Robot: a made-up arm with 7 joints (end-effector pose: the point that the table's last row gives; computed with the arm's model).
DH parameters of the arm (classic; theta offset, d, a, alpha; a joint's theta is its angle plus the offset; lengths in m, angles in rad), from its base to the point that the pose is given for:
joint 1: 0 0.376 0 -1.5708
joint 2: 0 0 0 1.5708
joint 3: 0 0.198 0.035 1.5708
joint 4: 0 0 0.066 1.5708
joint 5: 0 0.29 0 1.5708
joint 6: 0 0 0.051 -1.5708
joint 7: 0 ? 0 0
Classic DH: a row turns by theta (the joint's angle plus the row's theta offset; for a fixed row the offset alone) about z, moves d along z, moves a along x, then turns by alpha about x.
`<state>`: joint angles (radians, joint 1 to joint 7).
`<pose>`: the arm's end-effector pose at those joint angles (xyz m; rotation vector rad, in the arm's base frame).
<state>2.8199 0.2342 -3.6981 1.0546 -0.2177 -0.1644 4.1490</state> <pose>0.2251 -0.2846 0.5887 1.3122 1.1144 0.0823</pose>
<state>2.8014 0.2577 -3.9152 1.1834 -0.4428 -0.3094 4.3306</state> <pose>0.1456 -0.3219 0.6362 1.2014 0.8460 -0.0401</pose>
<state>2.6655 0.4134 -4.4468 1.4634 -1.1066 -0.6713 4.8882</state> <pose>-0.1108 -0.3053 0.6849 0.9600 0.4917 -0.3332</pose>
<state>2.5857 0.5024 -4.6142 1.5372 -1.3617 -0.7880 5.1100</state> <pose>-0.1997 -0.2618 0.6678 0.9895 0.4450 -0.3942</pose>
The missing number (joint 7, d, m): 0.065
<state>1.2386 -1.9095 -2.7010 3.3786 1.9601 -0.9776 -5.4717</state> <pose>-0.2378 -0.3922 0.2463 -2.7010 -0.8558 1.2751</pose>
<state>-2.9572 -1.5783 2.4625 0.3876 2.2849 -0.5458 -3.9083</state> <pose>-0.0629 -0.1665 0.2813 -1.3346 -1.1439 2.2174</pose>
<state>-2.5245 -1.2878 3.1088 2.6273 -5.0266 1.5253 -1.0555</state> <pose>0.4138 0.3600 0.3625 -1.4297 -1.2824 -0.1278</pose>
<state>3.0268 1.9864 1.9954 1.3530 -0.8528 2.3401 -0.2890</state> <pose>-0.1998 -0.2891 0.3820 -2.2067 0.7820 -0.7062</pose>
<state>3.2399 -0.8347 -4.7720 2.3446 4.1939 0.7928 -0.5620</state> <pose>0.3838 -0.2136 0.7355 0.0660 0.2689 -1.4087</pose>
